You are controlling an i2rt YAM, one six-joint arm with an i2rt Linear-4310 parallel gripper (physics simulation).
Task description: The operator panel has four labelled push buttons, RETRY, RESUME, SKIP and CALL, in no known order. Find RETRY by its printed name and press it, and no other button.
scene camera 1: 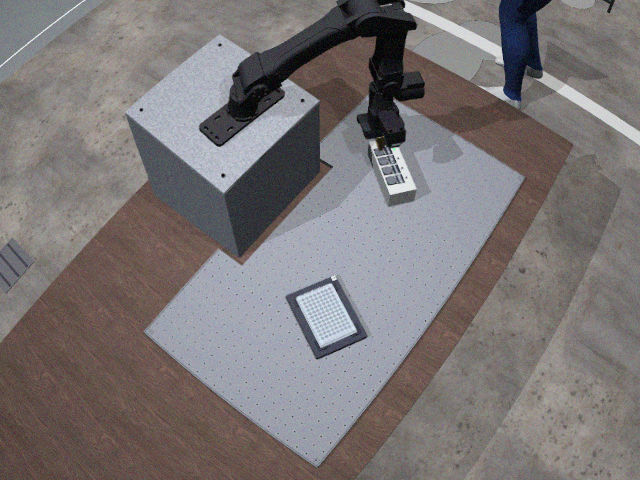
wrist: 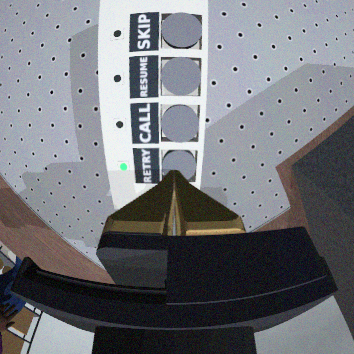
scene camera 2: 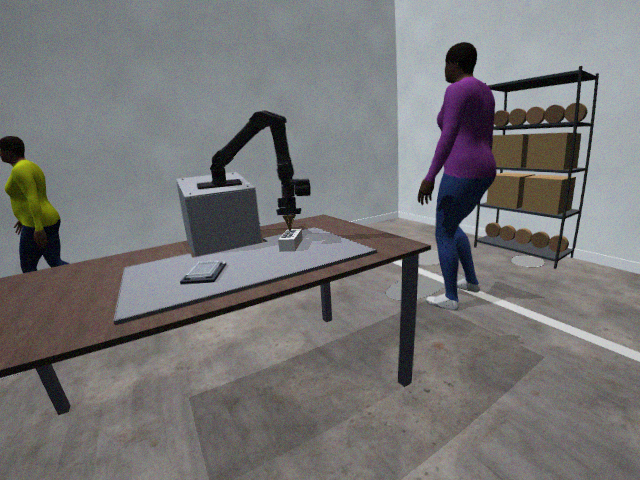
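Seen in the pictures: gripper, fingertip midpoint: [scene camera 1: 379, 149] [wrist: 173, 177] [scene camera 2: 290, 230]; arm's base, link origin: [scene camera 1: 242, 111] [scene camera 2: 219, 185].
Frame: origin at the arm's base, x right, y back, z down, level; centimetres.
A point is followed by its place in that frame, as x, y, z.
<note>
The white operator panel [scene camera 1: 401, 195] {-19.5, -30.5, 24.1} [scene camera 2: 288, 246] {-20.3, -31.2, 25.7} [wrist: 114, 100] {-26.2, -25.2, 22.6} stands on the grey perforated board. In the wrist view its round grey buttons are, from top, SKIP [wrist: 181, 30] {-20.3, -26.5, 22.3}, RESUME [wrist: 180, 76] {-22.0, -24.0, 22.3}, CALL [wrist: 180, 123] {-23.5, -21.6, 22.3} and RETRY [wrist: 178, 164] {-25.2, -19.2, 22.6}. A lamp [wrist: 123, 166] {-28.5, -21.2, 22.6} beside the RETRY label [wrist: 147, 166] {-27.1, -20.3, 22.6} glows green; the other three lamps are dark. My gripper [scene camera 1: 381, 146] {-26.0, -18.6, 22.6} [scene camera 2: 290, 228] {-26.0, -18.6, 22.6} [wrist: 173, 177] {-26.0, -18.6, 22.6} is shut and empty, with its fingertips at the RETRY button, covering its lower edge. The RETRY button looks sunk lower than the others.
A dark tray with a white well plate [scene camera 1: 326, 315] {14.6, -37.0, 25.9} [scene camera 2: 204, 270] {14.4, -39.8, 25.4} lies on the perforated board [scene camera 1: 248, 330] {28.1, -26.2, 27.9} [scene camera 2: 149, 289] {33.3, -40.3, 27.9}. The grey robot pedestal [scene camera 1: 191, 191] {17.3, 0.0, 11.5} [scene camera 2: 224, 222] {1.5, -10.4, 15.7} stands beside the board. A person in purple [scene camera 2: 467, 129] stands beyond the table's end.
</note>
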